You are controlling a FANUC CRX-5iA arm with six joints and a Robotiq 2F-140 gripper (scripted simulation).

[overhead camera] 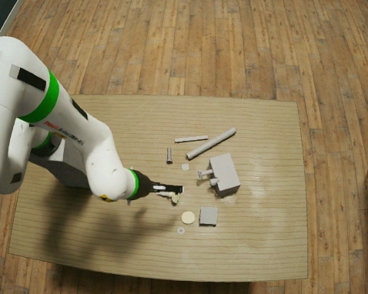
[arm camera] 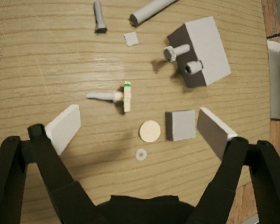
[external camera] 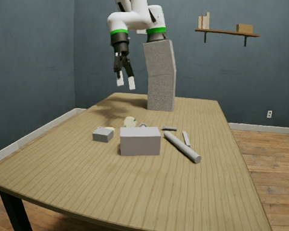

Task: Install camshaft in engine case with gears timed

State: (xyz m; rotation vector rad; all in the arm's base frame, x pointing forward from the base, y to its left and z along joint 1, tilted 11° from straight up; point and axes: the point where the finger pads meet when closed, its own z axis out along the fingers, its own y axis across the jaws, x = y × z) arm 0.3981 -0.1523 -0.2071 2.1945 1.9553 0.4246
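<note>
Now: hand 210 mm above the tan disc, 90 mm short of it and 70 mm to the left of it. From my hand the other things lie so: grey block (190 mm below, 170 mm ahead, 70 mm to the right); small square (210 mm below, 160 mm to the left, 80 mm ahead); short pin (210 mm to the left, 200 mm below, 10 mm ahead).
</note>
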